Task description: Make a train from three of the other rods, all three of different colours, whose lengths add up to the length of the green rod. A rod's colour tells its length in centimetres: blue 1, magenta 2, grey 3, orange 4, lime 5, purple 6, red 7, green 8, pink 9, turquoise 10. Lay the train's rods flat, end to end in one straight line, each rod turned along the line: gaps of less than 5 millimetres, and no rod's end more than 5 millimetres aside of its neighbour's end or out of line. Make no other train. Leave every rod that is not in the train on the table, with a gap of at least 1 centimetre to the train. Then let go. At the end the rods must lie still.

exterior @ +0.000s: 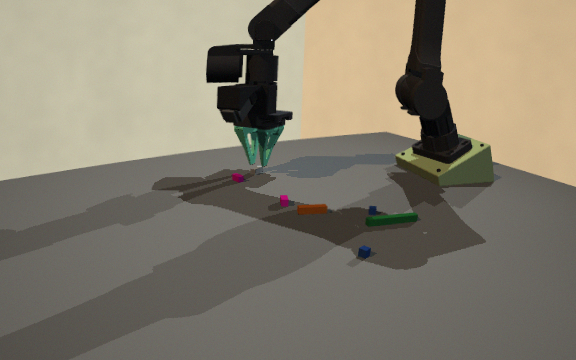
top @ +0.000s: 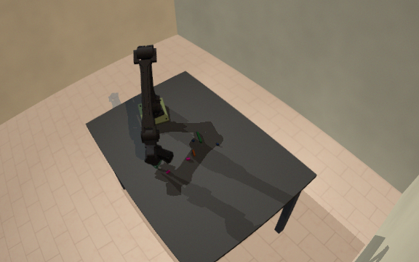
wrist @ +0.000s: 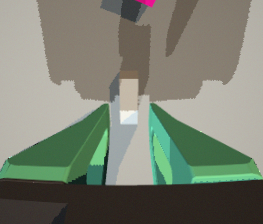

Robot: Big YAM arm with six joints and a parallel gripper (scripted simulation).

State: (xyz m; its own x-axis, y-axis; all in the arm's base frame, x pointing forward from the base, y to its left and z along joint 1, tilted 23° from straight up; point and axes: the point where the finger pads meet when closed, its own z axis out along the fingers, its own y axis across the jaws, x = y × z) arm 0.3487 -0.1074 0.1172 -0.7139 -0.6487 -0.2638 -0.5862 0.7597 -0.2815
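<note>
The grey rod is 2 cm below my hand. The rest, counted from my hand: magenta rod 17 cm to the left, 2 cm below, 2 cm ahead; then orange rod 21 cm to the left, 2 cm below; then green rod 29 cm to the left, 8 cm behind, 2 cm below.
</note>
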